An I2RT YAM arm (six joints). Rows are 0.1 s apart.
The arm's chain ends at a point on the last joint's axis. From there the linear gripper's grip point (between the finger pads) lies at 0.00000 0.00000 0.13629 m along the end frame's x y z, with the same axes.
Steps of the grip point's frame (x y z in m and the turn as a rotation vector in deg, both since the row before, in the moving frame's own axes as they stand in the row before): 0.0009 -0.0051 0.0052 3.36 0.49 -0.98; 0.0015 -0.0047 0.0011 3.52 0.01 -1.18; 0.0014 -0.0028 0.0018 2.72 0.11 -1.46; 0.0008 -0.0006 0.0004 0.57 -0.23 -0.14; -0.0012 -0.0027 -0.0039 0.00 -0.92 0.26; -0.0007 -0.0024 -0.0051 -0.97 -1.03 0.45; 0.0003 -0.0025 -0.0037 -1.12 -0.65 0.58; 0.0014 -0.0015 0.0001 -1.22 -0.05 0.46
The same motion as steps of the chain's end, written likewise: -0.0002 0.0029 0.0054 3.36 0.49 -0.98; 0.0016 0.0037 0.0014 3.52 0.01 -1.18; 0.0012 0.0037 0.0020 2.72 0.11 -1.46; 0.0013 0.0008 0.0004 0.57 -0.23 -0.14; 0.0010 -0.0027 -0.0039 0.00 -0.92 0.26; 0.0018 -0.0047 -0.0051 -0.97 -1.03 0.45; 0.0019 -0.0052 -0.0037 -1.12 -0.65 0.58; 0.0015 -0.0044 0.0001 -1.22 -0.05 0.46
